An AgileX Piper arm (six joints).
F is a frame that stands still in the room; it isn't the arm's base.
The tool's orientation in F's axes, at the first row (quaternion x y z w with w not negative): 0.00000 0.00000 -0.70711 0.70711
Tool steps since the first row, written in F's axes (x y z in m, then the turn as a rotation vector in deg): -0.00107 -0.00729 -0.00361 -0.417 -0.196 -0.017; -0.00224 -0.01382 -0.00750 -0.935 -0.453 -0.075; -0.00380 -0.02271 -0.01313 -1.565 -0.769 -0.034; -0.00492 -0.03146 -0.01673 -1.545 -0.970 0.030; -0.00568 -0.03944 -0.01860 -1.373 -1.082 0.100; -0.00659 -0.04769 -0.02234 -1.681 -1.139 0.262; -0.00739 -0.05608 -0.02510 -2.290 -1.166 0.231; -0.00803 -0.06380 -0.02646 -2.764 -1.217 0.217; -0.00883 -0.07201 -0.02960 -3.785 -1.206 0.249; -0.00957 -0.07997 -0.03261 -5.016 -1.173 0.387; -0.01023 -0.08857 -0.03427 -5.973 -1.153 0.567; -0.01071 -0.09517 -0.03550 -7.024 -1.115 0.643; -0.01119 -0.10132 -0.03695 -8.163 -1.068 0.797
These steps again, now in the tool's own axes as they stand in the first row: 0.00729 -0.00107 -0.00361 0.196 -0.417 -0.017; 0.01382 -0.00224 -0.00750 0.453 -0.935 -0.075; 0.02271 -0.00380 -0.01313 0.769 -1.565 -0.034; 0.03146 -0.00492 -0.01673 0.970 -1.545 0.030; 0.03944 -0.00568 -0.01860 1.082 -1.373 0.100; 0.04769 -0.00659 -0.02234 1.139 -1.681 0.262; 0.05608 -0.00739 -0.02510 1.166 -2.290 0.231; 0.06380 -0.00803 -0.02646 1.217 -2.764 0.217; 0.07201 -0.00883 -0.02960 1.206 -3.785 0.249; 0.07997 -0.00957 -0.03261 1.173 -5.016 0.387; 0.08857 -0.01023 -0.03427 1.153 -5.973 0.567; 0.09517 -0.01071 -0.03550 1.115 -7.024 0.643; 0.10132 -0.01119 -0.03695 1.068 -8.163 0.797
